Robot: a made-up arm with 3 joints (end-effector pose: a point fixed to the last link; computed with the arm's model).
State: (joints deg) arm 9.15 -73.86 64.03
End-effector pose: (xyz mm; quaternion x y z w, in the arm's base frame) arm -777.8 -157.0 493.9 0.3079 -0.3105 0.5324 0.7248
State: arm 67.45 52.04 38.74
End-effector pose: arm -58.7 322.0 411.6 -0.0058 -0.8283 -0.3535 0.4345
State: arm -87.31 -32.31 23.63
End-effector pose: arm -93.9 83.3 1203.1 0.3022 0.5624 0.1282 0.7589
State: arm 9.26 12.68 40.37
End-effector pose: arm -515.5 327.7 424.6 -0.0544 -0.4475 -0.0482 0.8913
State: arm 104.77 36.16 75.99
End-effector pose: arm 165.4 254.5 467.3 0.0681 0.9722 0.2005 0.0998
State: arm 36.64 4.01 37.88
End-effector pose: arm -459.3 290.4 248.1 -0.0461 -0.6105 0.0201 0.7904
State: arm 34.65 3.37 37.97
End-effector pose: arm -474.5 289.2 258.6 -0.0440 -0.5958 0.0251 0.8015
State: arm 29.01 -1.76 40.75
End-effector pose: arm -530.5 270.6 279.8 -0.0322 -0.5623 0.0686 0.8234
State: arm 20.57 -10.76 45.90
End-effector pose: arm -614.4 232.1 325.4 0.0016 -0.5131 0.1417 0.8466
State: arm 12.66 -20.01 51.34
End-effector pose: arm -684.9 186.5 385.6 0.0523 -0.4667 0.2090 0.8578
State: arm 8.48 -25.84 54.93
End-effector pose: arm -718.8 155.2 423.0 0.0903 -0.4437 0.2468 0.8568
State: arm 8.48 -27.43 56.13
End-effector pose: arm -723.5 146.0 421.3 0.0987 -0.4472 0.2578 0.8508
